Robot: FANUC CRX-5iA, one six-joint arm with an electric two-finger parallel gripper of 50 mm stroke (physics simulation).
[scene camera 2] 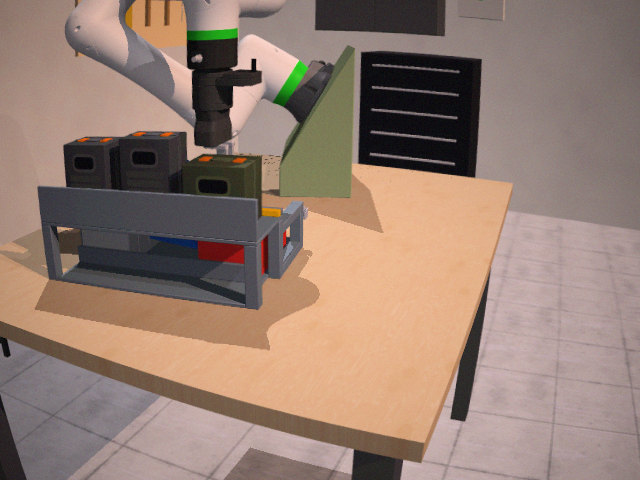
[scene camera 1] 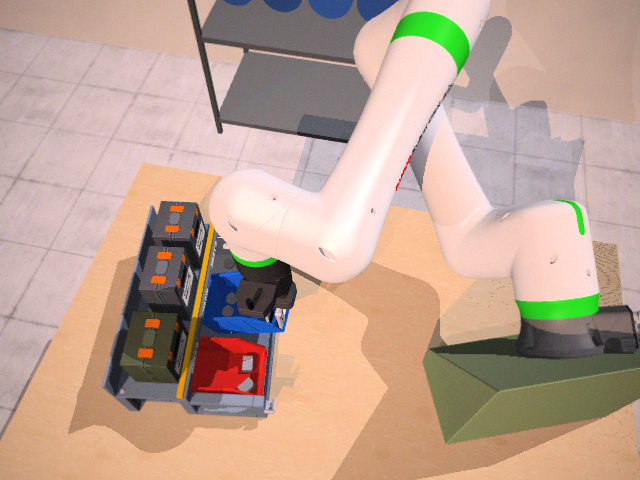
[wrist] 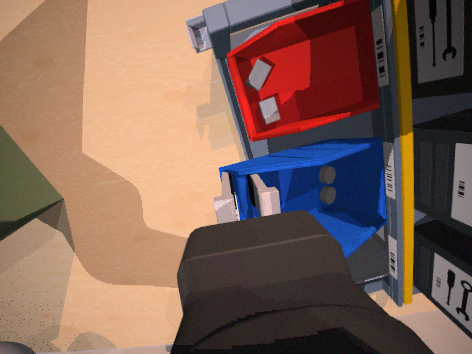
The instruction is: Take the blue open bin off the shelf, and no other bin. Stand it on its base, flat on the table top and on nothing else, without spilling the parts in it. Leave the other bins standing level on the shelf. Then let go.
Path:
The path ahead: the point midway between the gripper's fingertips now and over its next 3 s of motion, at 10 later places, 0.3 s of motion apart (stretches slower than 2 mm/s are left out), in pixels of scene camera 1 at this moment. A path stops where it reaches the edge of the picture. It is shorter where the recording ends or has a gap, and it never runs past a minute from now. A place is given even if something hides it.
My gripper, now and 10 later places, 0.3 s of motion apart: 276,322; 279,320; 280,319; 282,317; 284,315; 281,313; 282,313; 293,315; 306,317; 318,319; 331,320

